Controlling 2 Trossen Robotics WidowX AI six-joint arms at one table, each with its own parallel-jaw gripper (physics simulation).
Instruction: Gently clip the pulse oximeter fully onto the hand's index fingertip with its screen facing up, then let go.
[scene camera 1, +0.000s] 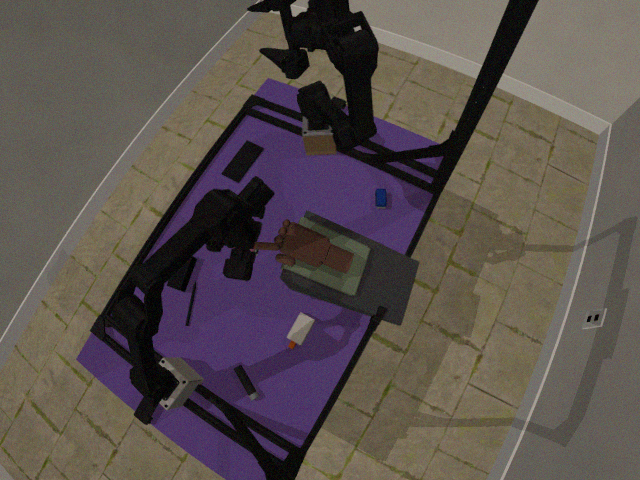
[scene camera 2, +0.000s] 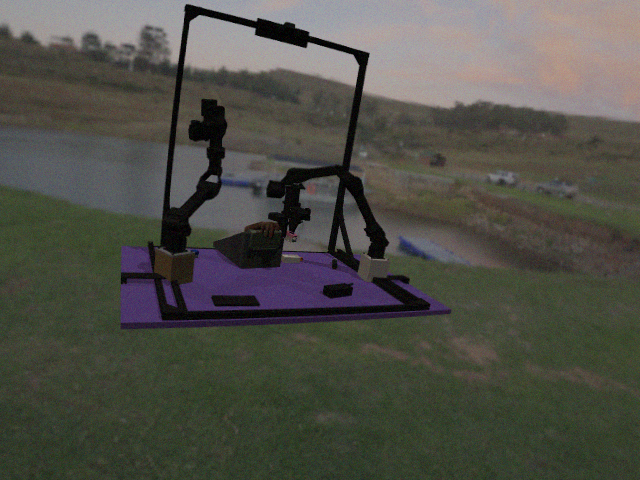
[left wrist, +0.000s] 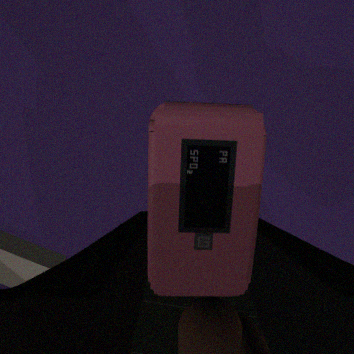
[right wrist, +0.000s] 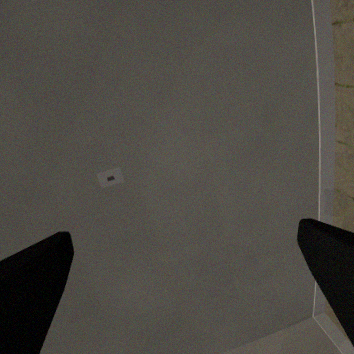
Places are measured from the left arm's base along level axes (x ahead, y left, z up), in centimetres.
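Pixels of known places: left gripper, fingertip midpoint: (scene camera 1: 252, 249) (scene camera 2: 287, 237) (left wrist: 194, 223); right gripper, fingertip midpoint: (scene camera 1: 254, 30) (scene camera 2: 221, 138) (right wrist: 186, 236); left arm's base at its link origin: (scene camera 1: 164, 383) (scene camera 2: 375, 256); right arm's base at its link origin: (scene camera 1: 318, 121) (scene camera 2: 175, 250).
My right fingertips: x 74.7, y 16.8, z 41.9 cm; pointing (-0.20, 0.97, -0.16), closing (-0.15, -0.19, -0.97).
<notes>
For each thing: its top centre in the pictures, then the offset to it from my right fingertips. "*": a spot on its surface instead. Level surfaces: height alone.
- pink pulse oximeter at its top centre: (left wrist: 206, 221) (scene camera 1: 244, 245) (scene camera 2: 290, 231) dx -33.0, dy -14.4, dz -33.3 cm
- green pad at a spot on its surface: (scene camera 1: 358, 267) * dx -19.3, dy -39.2, dz -42.1 cm
- grey block at a spot on its surface: (scene camera 1: 390, 286) * dx -17.5, dy -48.7, dz -47.5 cm
- purple mat at its surface level: dz -52.4 cm
- blue object at its top centre: (scene camera 1: 381, 196) dx +4.4, dy -31.6, dz -49.1 cm
- white box at its top centre: (left wrist: 7, 269) (scene camera 1: 298, 331) (scene camera 2: 292, 255) dx -41.8, dy -35.5, dz -49.6 cm
- black cylinder at its top centre: (scene camera 1: 244, 383) dx -62.0, dy -32.3, dz -49.6 cm
- thin black rod at its top centre: (scene camera 1: 190, 302) dx -55.1, dy -4.1, dz -51.5 cm
- flat black plate at its top centre: (scene camera 2: 235, 299) (scene camera 1: 242, 160) dx -9.1, dy +14.4, dz -51.6 cm
My left gripper (scene camera 1: 248, 249) (scene camera 2: 290, 232) is shut on the pink pulse oximeter (left wrist: 205, 197) (scene camera 1: 251, 249). The oximeter's dark screen faces up toward the left wrist camera. The brown hand (scene camera 1: 308, 248) (scene camera 2: 263, 228) lies on a green pad (scene camera 1: 358, 267), and its index finger (scene camera 1: 268, 246) (left wrist: 207, 330) points at my left gripper. The fingertip meets the oximeter's near end; how far it reaches inside is hidden. My right gripper (scene camera 1: 279, 34) (scene camera 2: 210, 109) (right wrist: 186, 236) is open and empty. It is raised high at the far end, away from the hand.
The pad sits on a grey block (scene camera 1: 390, 286) on the purple mat (scene camera 1: 328, 190). A blue object (scene camera 1: 380, 197), a white box (scene camera 1: 300, 329), a black cylinder (scene camera 1: 246, 381), a thin black rod (scene camera 1: 190, 304) and a flat black plate (scene camera 1: 243, 160) lie on the mat. A tall black frame post (scene camera 1: 485, 86) stands at the right.
</notes>
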